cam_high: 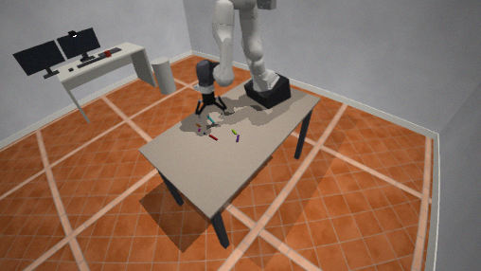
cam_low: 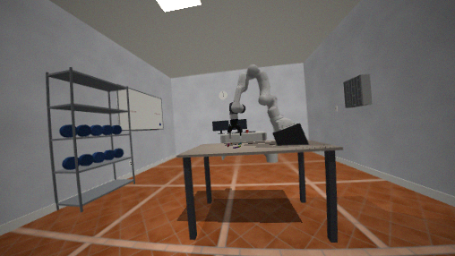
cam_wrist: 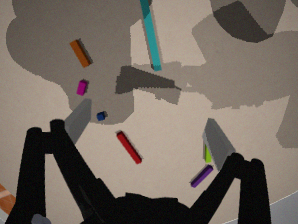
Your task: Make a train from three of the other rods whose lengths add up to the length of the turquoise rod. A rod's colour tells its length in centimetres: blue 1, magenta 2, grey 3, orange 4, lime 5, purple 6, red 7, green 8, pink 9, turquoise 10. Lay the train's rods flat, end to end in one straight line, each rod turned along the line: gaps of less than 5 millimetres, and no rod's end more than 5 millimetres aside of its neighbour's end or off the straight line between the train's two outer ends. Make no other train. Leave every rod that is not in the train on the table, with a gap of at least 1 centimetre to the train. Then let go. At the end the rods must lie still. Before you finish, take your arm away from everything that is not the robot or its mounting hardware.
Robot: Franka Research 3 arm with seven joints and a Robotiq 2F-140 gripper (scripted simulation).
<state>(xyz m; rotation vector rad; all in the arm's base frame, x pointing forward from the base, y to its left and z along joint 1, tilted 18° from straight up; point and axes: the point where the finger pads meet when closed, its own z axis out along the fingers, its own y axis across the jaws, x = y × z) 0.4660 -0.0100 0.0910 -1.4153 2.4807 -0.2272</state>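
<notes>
Now: the small blue rod 8 cm ahead of my hand and 7 cm below it. Also, from my hand: magenta rod: 9 cm ahead, 5 cm to the right, 7 cm below; red rod: 7 cm ahead, 8 cm to the left, 7 cm below; turquoise rod: 4 cm behind, 9 cm to the right, 7 cm below.
</notes>
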